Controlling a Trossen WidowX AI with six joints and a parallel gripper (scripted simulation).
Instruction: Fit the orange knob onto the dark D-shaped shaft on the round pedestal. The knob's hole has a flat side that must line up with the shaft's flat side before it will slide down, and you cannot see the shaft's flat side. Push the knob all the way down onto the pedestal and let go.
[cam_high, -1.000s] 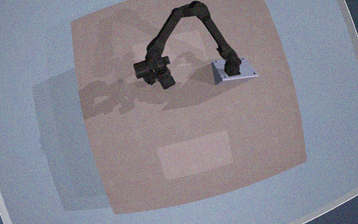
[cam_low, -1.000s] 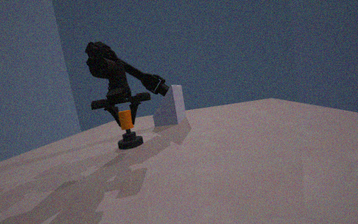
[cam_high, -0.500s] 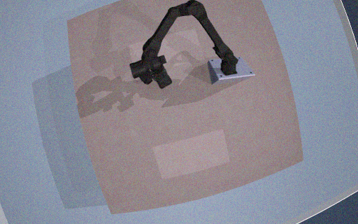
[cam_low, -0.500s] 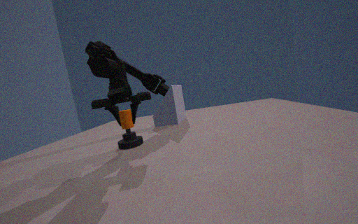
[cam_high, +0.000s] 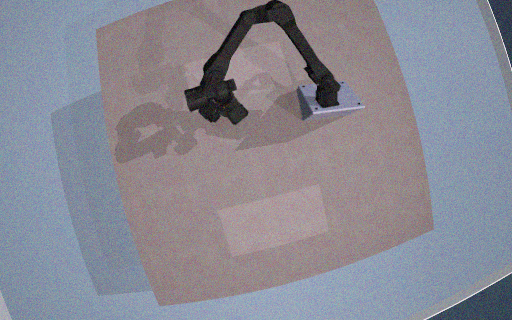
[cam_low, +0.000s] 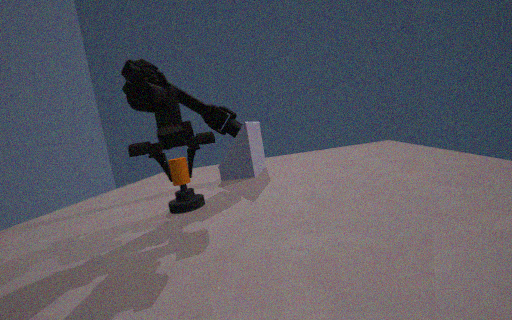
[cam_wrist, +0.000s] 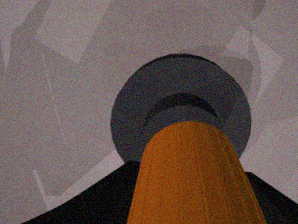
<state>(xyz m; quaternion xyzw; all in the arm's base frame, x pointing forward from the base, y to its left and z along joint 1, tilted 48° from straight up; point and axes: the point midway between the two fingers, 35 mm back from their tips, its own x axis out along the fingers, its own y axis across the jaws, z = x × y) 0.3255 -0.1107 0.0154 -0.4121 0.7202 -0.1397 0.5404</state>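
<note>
My gripper tip is 20 mm below the orange knob. Also, from my gripper tip: dark pedestal (40 mm below).
</note>
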